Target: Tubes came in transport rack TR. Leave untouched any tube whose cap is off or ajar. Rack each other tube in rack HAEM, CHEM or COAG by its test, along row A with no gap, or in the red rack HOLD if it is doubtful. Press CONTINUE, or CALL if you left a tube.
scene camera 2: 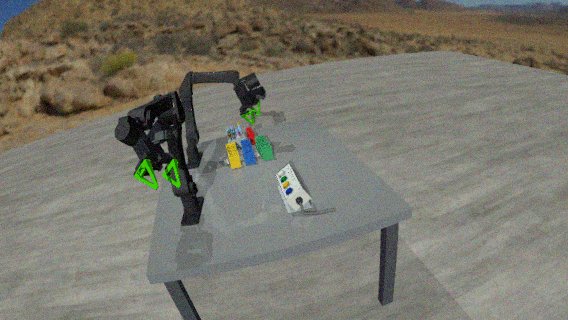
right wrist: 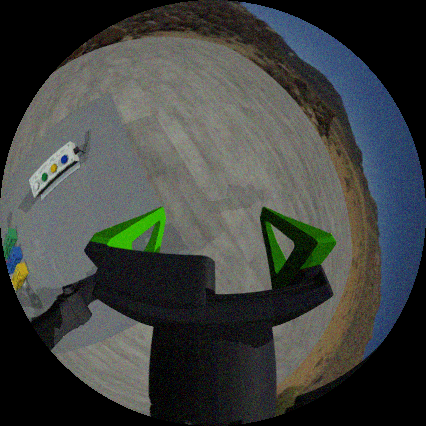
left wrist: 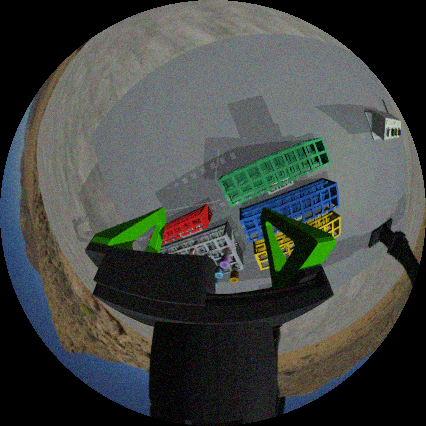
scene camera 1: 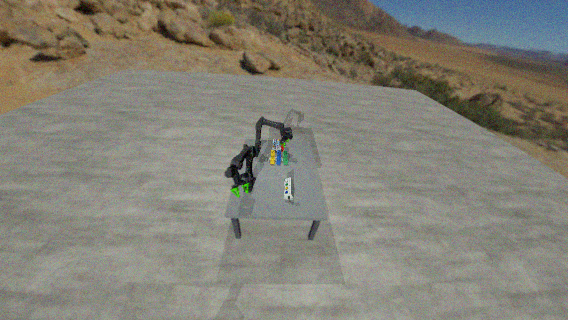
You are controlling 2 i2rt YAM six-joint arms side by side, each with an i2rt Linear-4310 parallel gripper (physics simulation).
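Places are measured from the left arm's base along level axes (x back, y up, z left), in centimetres.
Pixels of known places: left gripper, between the fingertips: (scene camera 2: 256,119) (left wrist: 212,212) (scene camera 1: 286,144); right gripper, between the fingertips: (scene camera 2: 168,187) (right wrist: 212,211) (scene camera 1: 243,195); left arm's base, origin of its link: (scene camera 2: 194,161) (scene camera 1: 256,152); right arm's base, origin of its link: (scene camera 2: 193,211) (right wrist: 86,289) (left wrist: 380,231) (scene camera 1: 250,184).
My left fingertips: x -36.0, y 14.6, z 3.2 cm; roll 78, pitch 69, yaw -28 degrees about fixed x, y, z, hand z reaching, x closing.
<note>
For each thing: its top centre in the pictures, then the offset to it from my left fingertips. Level surfaces: height alone.
- red rack, centre of its top: (left wrist: 173,232) (scene camera 2: 249,130) dx +5.1, dy -8.8, dz +11.2 cm
- grey transport rack, centre of its top: (left wrist: 191,265) (scene camera 2: 234,133) dx +13.4, dy -8.8, dz +10.9 cm
- purple cap, centre of its top: (left wrist: 224,264) dx +11.0, dy -5.1, dz +2.6 cm
- light-blue cap, centre of its top: (left wrist: 218,275) dx +13.5, dy -5.1, dz +4.4 cm
- amber cap, centre of its top: (left wrist: 233,279) dx +15.3, dy -5.1, dz +1.9 cm
- white button box, centre of its top: (scene camera 2: 290,175) (right wrist: 45,164) (scene camera 1: 289,185) dx -10.2, dy -6.2, dz -58.3 cm
- grey table, height of its surface: dy -14.6 cm
My left gripper (scene camera 1: 285,141) (scene camera 2: 251,112) (left wrist: 212,212) is open and empty, raised above the table near the red rack (scene camera 2: 250,135) (left wrist: 187,227). The grey transport rack (left wrist: 231,246) stands beside it, partly hidden by the gripper body; a purple cap (left wrist: 225,262), a light-blue cap (left wrist: 219,274) and an amber cap (left wrist: 234,276) show at it. Cap seating and labels are too small to tell. Green (scene camera 2: 264,148), blue (scene camera 2: 248,151) and yellow (scene camera 2: 233,155) racks stand side by side. My right gripper (scene camera 2: 167,187) (right wrist: 212,211) is open and empty, far from the racks.
A white button box (scene camera 1: 288,189) (scene camera 2: 292,187) (right wrist: 55,167) with coloured buttons and a cable stands on the grey table (scene camera 2: 345,200), apart from the racks. The right arm is folded over the table edge. The left arm reaches above the racks.
</note>
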